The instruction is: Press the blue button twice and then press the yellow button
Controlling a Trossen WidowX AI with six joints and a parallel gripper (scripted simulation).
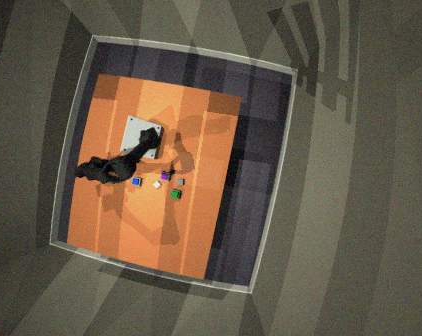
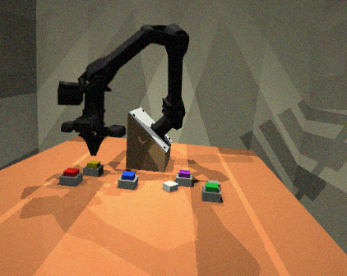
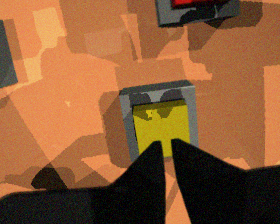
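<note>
My gripper tip is now 30 mm above the yellow button. From my gripper tip the other things lie so: small white block (250 mm to the left, 70 mm ahead, 50 mm below); blue button (120 mm to the left, 70 mm ahead, 30 mm below); red button (80 mm ahead, 40 mm to the right, 30 mm below).
</note>
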